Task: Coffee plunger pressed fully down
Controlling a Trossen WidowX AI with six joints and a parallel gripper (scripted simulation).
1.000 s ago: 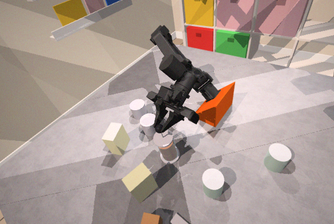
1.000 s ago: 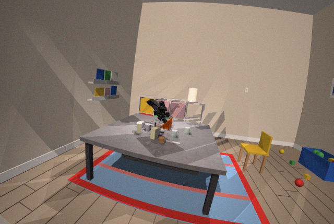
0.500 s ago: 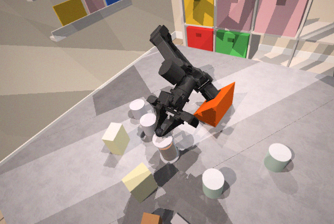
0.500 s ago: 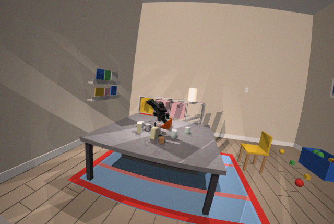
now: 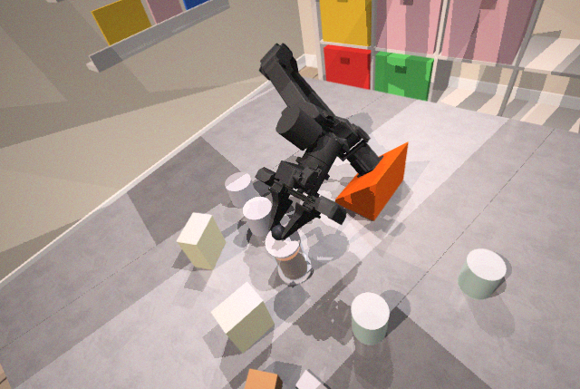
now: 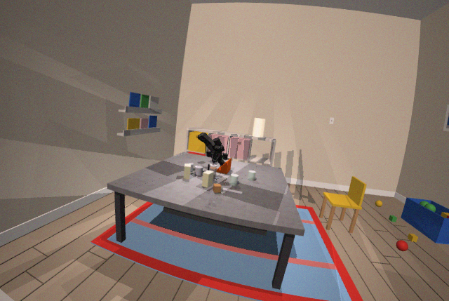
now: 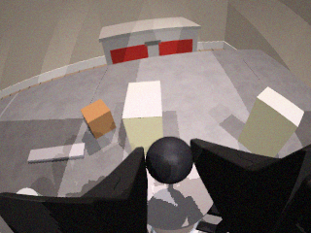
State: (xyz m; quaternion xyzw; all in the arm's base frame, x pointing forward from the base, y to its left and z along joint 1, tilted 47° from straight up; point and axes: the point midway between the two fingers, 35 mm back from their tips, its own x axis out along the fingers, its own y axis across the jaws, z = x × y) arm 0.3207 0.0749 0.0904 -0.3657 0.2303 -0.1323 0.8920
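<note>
Now: the glass coffee press 20 mm behind my gripper tip, 10 mm to the right of it and 80 mm below it.
</note>
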